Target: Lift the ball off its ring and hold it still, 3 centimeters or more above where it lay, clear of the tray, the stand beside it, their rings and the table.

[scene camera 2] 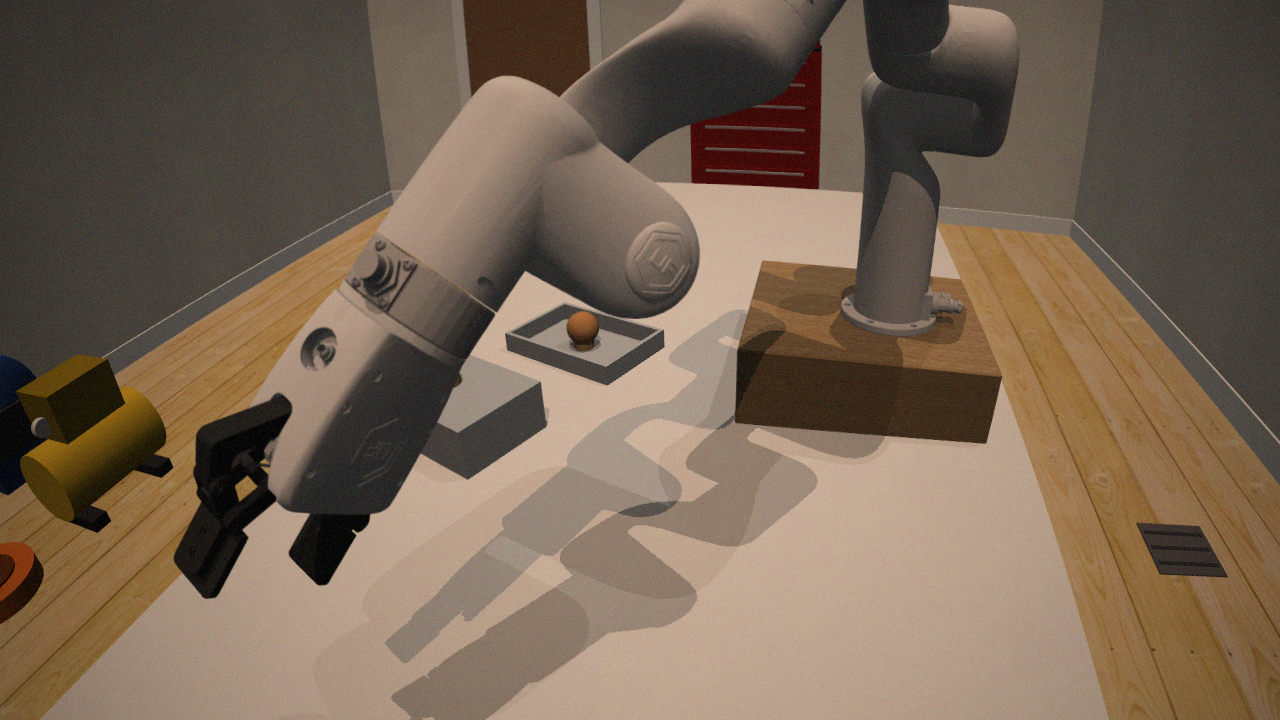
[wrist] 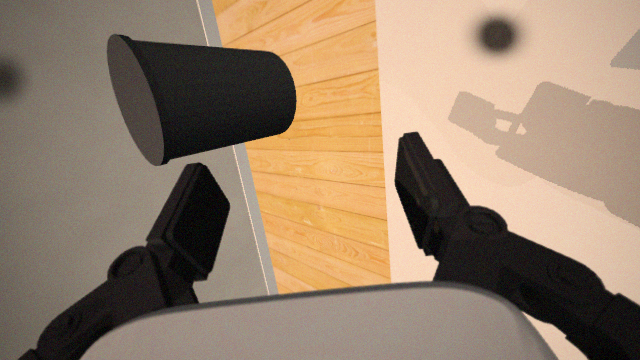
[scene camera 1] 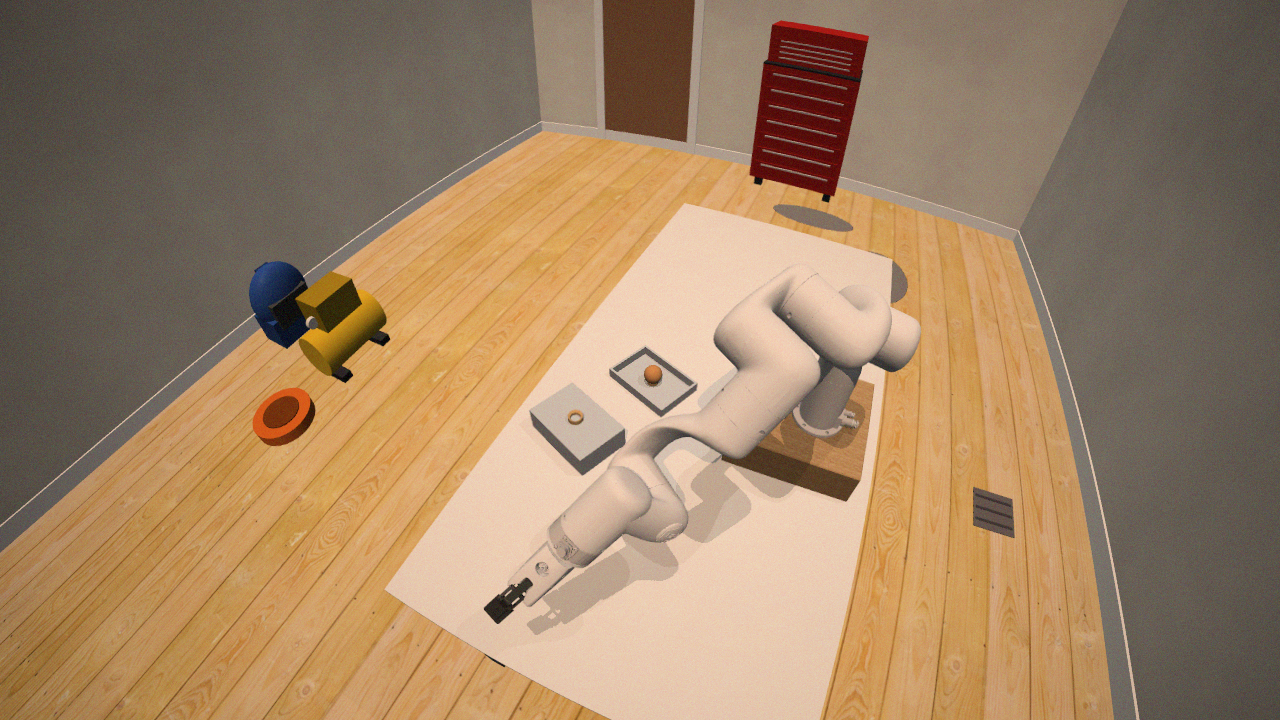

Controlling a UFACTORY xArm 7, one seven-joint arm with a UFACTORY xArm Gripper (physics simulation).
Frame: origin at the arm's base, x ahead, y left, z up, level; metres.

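Seen in the pictures: gripper, fingertip midpoint: (scene camera 2: 254,575) (wrist: 305,171) (scene camera 1: 507,601); arm's base, origin of the base link: (scene camera 2: 888,315) (scene camera 1: 817,416).
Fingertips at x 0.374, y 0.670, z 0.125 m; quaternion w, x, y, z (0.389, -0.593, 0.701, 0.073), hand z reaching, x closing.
Offsets run from my fingertips to a thing's top centre. "spot": to the spot under its first point.
The orange ball {dx +0.046, dy -0.691, dz -0.162 m} (scene camera 1: 653,374) (scene camera 2: 582,327) sits on its small ring {spot: dx +0.039, dy -0.675, dz -0.202 m} (scene camera 2: 584,344) inside the shallow grey tray {dx +0.046, dy -0.691, dz -0.190 m} (scene camera 1: 635,394) (scene camera 2: 554,360). The grey stand (scene camera 1: 586,440) (scene camera 2: 496,402) is a low block beside the tray, with a tan ring on its top; the arm partly hides it in the second scene view. My gripper (scene camera 1: 497,608) (scene camera 2: 264,577) (wrist: 305,171) is open and empty, tilted downward in the air near the table's near left corner, well away from the ball. The ball and tray do not show in the wrist view.
The arm stands on a wooden block (scene camera 1: 787,470) (scene camera 2: 868,398) and reaches past the stand. A yellow compressor (scene camera 1: 344,331) (scene camera 2: 93,456), a blue helmet (scene camera 1: 275,291) and an orange disc (scene camera 1: 283,416) are off the table. A dark bin (wrist: 220,95) shows beyond my fingers.
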